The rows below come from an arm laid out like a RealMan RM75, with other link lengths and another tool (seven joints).
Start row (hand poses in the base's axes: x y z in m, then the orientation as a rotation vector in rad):
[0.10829 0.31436 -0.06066 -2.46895 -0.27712 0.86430]
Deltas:
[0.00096 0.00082 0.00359 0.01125 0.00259 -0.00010]
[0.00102 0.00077 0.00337 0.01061 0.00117 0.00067]
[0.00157 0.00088 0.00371 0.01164 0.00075 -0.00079]
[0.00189 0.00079 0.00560 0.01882 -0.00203 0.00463]
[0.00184 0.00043 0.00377 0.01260 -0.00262 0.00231]
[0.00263 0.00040 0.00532 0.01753 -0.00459 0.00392]
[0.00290 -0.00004 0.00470 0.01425 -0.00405 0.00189]
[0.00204 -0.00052 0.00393 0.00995 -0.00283 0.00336]
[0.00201 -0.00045 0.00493 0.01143 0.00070 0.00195]
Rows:
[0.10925 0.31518 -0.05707 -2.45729 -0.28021 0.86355]
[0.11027 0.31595 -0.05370 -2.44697 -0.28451 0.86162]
[0.11184 0.31683 -0.04999 -2.43582 -0.28749 0.85820]
[0.11373 0.31762 -0.04439 -2.41968 -0.30075 0.85134]
[0.11557 0.31805 -0.04062 -2.40943 -0.30907 0.84491]
[0.11820 0.31845 -0.03530 -2.39561 -0.32178 0.83517]
[0.12110 0.31841 -0.03060 -2.38445 -0.33057 0.82630]
[0.12314 0.31789 -0.02667 -2.37667 -0.33915 0.82104]
[0.12515 0.31744 -0.02174 -2.36577 -0.34504 0.81871]

